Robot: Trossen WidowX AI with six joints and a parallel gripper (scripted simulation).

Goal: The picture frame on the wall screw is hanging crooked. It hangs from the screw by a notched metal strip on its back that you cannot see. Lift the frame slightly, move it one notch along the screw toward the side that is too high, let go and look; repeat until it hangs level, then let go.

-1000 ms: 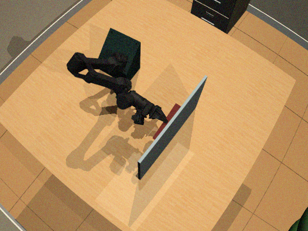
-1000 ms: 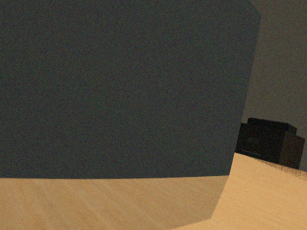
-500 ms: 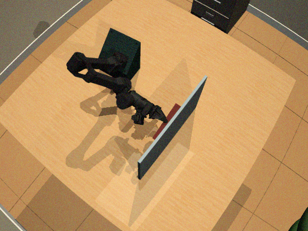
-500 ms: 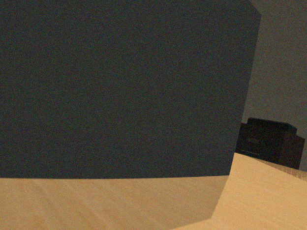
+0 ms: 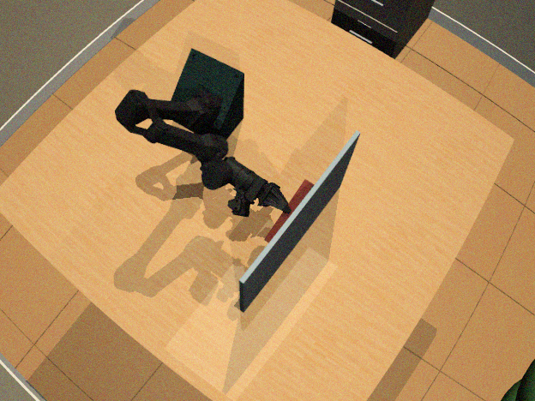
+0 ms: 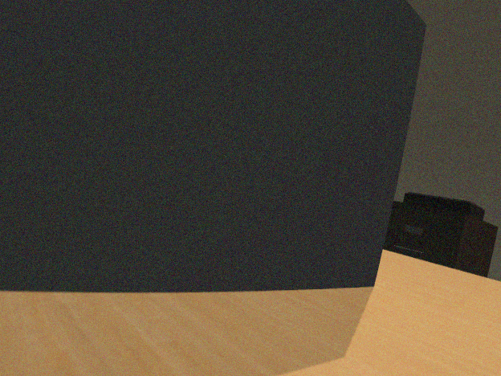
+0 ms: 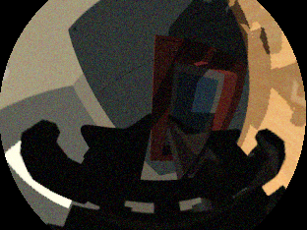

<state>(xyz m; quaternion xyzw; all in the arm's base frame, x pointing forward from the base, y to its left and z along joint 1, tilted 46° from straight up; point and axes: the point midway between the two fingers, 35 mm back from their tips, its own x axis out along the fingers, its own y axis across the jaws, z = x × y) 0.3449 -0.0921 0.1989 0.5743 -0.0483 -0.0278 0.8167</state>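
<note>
Now: gripper tip 10 mm short of the red picture frame, 20 mm to the right of it and 50 mm above it. From my gripper tip the other things lie so: grey wall panel: 20 mm ahead, 70 mm below.
</note>
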